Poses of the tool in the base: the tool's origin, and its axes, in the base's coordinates. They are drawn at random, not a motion.
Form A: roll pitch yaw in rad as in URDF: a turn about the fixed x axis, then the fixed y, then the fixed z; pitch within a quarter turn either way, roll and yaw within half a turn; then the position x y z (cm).
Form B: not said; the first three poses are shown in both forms.
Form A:
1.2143 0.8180 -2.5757 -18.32 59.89 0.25
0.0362 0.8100 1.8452 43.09 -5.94 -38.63
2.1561 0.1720 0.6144 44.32 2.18 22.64
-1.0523 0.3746 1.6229 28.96 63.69 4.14
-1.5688 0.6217 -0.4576 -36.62 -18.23 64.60
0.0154 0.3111 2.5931 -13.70 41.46 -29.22
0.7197 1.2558 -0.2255 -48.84 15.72 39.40
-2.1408 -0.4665 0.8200 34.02 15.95 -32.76
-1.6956 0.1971 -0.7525 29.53 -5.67 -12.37
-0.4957 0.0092 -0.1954 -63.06 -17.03 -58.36
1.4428 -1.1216 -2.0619 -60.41 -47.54 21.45
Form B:
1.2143 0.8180 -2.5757 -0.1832 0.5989 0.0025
0.0362 0.8100 1.8452 0.4309 -0.0594 -0.3863
2.1561 0.1720 0.6144 0.4432 0.0218 0.2264
-1.0523 0.3746 1.6229 0.2896 0.6369 0.0414
-1.5688 0.6217 -0.4576 -0.3662 -0.1823 0.6460
0.0154 0.3111 2.5931 -0.1370 0.4146 -0.2922
0.7197 1.2558 -0.2255 -0.4884 0.1572 0.3940
-2.1408 -0.4665 0.8200 0.3402 0.1595 -0.3276
-1.6956 0.1971 -0.7525 0.2953 -0.0567 -0.1237
-0.4957 0.0092 -0.1954 -0.6306 -0.1703 -0.5836
1.4428 -1.1216 -2.0619 -0.6041 -0.4754 0.2145

